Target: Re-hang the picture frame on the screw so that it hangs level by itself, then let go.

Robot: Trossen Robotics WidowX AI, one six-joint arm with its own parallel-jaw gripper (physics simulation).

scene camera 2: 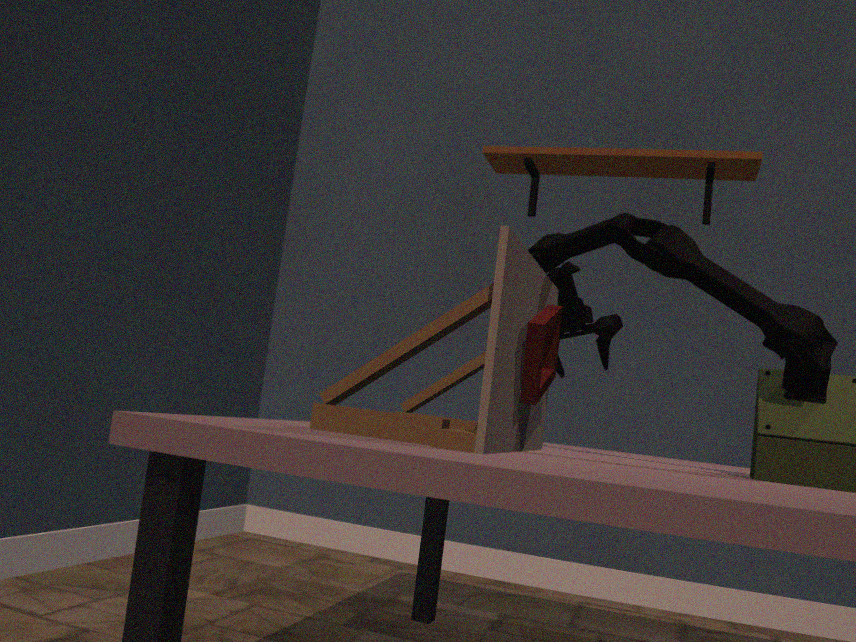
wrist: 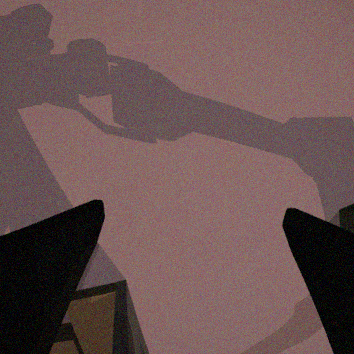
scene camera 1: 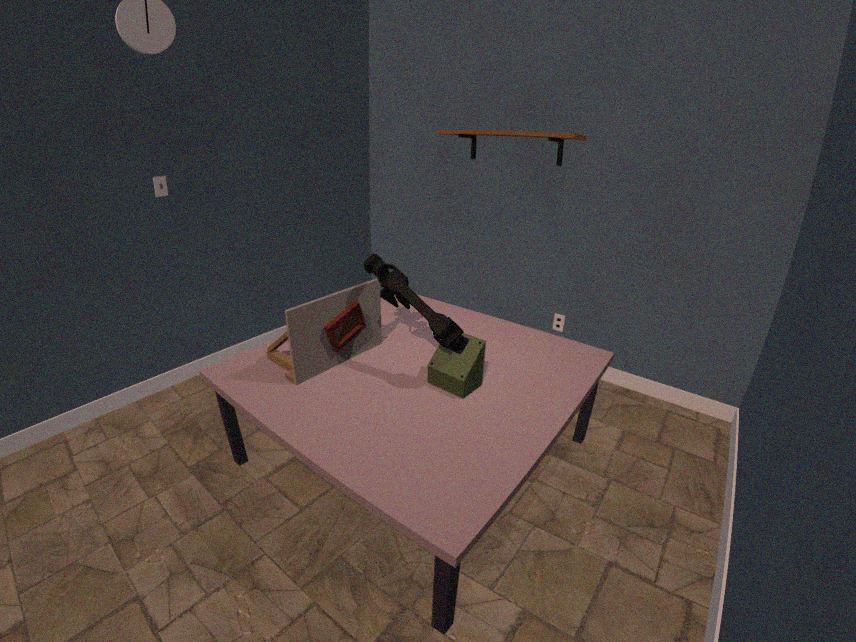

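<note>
The red picture frame (scene camera 1: pixel 342 316) (scene camera 2: pixel 536 359) is against the front of the upright grey board (scene camera 1: pixel 309 345) (scene camera 2: pixel 493 345). It sits tilted, its far end higher than its near end in scene camera 1. The screw does not show; whether it bears the frame cannot be told. My gripper (scene camera 1: pixel 401 304) (scene camera 2: pixel 584 371) (wrist: pixel 195 213) is open and empty, its fingers pointing down. It is above the table, by the far end of the board, apart from the frame in scene camera 1. In scene camera 2 the frame partly covers the nearer finger.
Wooden braces (scene camera 1: pixel 279 356) (scene camera 2: pixel 407 345) stand behind the board. The arm rises from a green box (scene camera 1: pixel 456 369) (scene camera 2: pixel 802 452) on the pink table (scene camera 1: pixel 414 442) (scene camera 2: pixel 311 449). A dark-edged, tan-faced object (wrist: pixel 97 312) shows at lower left in the wrist view; its identity is unclear.
</note>
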